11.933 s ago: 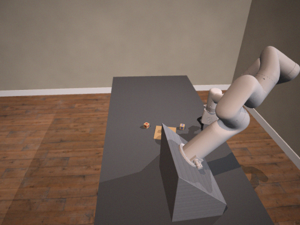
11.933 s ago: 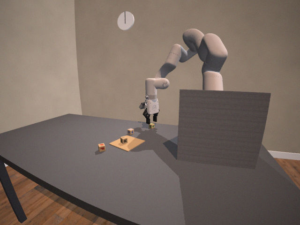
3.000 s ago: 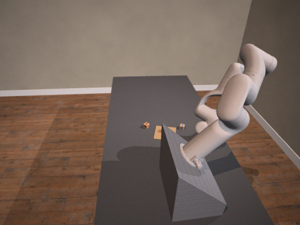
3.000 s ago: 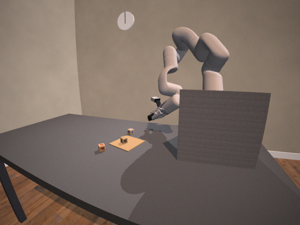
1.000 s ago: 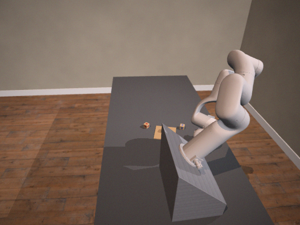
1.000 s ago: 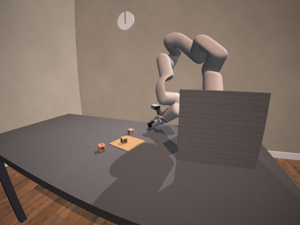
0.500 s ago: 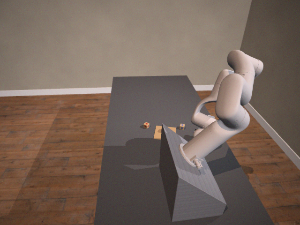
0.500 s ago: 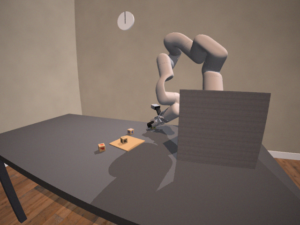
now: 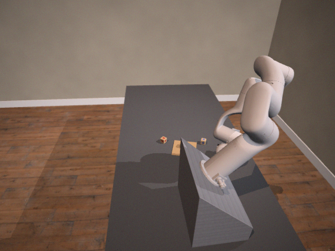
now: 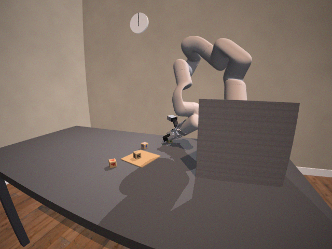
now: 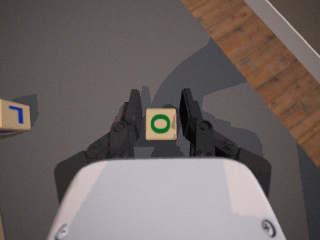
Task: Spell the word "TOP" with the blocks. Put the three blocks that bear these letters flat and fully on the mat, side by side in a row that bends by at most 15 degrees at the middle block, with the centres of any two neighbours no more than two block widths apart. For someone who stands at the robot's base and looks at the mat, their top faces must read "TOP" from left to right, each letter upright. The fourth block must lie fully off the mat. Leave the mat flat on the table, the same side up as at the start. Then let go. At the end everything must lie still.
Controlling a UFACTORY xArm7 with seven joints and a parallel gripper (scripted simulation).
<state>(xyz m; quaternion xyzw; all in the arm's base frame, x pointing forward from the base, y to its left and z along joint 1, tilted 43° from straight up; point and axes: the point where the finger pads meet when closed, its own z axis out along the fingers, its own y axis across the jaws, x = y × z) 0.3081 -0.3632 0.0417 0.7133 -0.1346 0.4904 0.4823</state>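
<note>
Now: hand 26 cm to the right of the tan mat, 9 cm short of it and 3 cm above it. Also, from my hand: blue-lettered block 13 cm to the left, 11 cm ahead, 1 cm below.
</note>
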